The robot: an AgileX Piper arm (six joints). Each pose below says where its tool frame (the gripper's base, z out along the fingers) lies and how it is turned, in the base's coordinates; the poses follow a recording.
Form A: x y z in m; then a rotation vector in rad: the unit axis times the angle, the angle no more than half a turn.
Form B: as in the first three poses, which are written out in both.
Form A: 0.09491, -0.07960, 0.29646, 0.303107, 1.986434, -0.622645
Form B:
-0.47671, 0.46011, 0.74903, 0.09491
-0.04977, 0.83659, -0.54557, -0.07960
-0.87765, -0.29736, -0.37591, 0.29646
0, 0, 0, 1

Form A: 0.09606, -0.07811, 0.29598, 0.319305, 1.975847, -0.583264
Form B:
-0.45662, 0.46016, 0.76141, 0.09606
-0.02711, 0.84825, -0.52890, -0.07811
-0.88925, -0.26215, -0.37485, 0.29598
0, 0, 0, 1

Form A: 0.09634, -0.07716, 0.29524, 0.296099, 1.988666, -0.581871
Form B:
-0.46888, 0.44239, 0.76449, 0.09634
-0.03947, 0.85417, -0.51850, -0.07716
-0.88238, -0.27329, -0.38304, 0.29524
0, 0, 0, 1

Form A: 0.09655, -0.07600, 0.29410, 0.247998, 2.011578, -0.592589
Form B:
-0.49398, 0.41005, 0.76671, 0.09655
-0.07109, 0.85981, -0.50565, -0.07600
-0.86656, -0.30429, -0.39558, 0.29410
0, 0, 0, 1

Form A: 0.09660, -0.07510, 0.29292, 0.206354, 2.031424, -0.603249
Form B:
-0.51540, 0.38177, 0.76721, 0.09660
-0.09884, 0.86283, -0.49574, -0.07510
-0.85123, -0.33134, -0.40696, 0.29292
0, 0, 0, 1

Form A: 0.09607, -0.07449, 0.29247, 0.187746, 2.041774, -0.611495
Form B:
-0.52680, 0.36963, 0.76541, 0.09607
-0.11195, 0.86248, -0.49356, -0.07449
-0.84258, -0.34570, -0.41297, 0.29247
0, 0, 0, 1

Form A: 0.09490, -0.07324, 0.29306, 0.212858, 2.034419, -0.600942
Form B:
-0.51691, 0.38462, 0.76477, 0.09490
-0.09267, 0.86299, -0.49665, -0.07324
-0.85101, -0.32759, -0.41045, 0.29306
0, 0, 0, 1

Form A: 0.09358, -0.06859, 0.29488, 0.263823, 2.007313, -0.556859
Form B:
-0.48089, 0.40968, 0.77518, 0.09358
-0.04823, 0.87042, -0.48994, -0.06859
-0.87545, -0.27299, -0.39882, 0.29488
0, 0, 0, 1

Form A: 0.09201, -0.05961, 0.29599, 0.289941, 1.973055, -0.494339
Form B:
-0.43597, 0.41154, 0.80035, 0.09201
-0.01443, 0.88601, -0.46345, -0.05961
-0.89984, -0.21360, -0.38033, 0.29599
0, 0, 0, 1

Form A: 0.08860, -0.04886, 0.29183, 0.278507, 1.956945, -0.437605
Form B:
-0.41110, 0.38554, 0.82605, 0.08860
-0.00302, 0.90558, -0.42417, -0.04886
-0.91159, -0.17687, -0.37112, 0.29183
0, 0, 0, 1

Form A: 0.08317, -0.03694, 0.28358, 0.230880, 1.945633, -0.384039
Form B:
-0.39413, 0.33441, 0.85606, 0.08317
-0.01595, 0.92883, -0.37018, -0.03694
-0.91892, -0.15955, -0.36074, 0.28358
0, 0, 0, 1

